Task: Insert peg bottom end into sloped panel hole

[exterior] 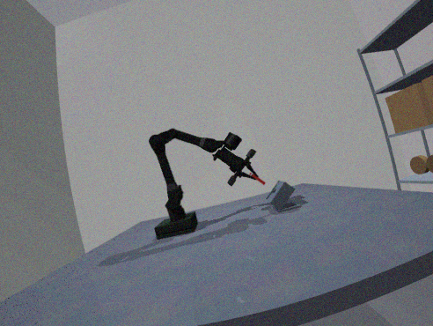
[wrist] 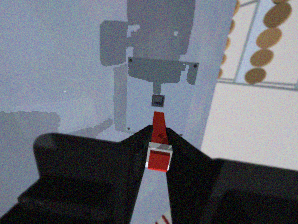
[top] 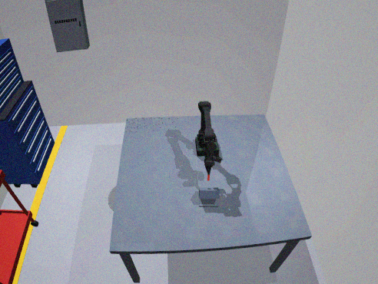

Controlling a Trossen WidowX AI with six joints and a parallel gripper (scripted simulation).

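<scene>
My gripper tip is 9 cm above the panel and 8 cm short of it. The rest, counted from my gripper tip: red peg (1 cm behind, 1 cm above).
</scene>
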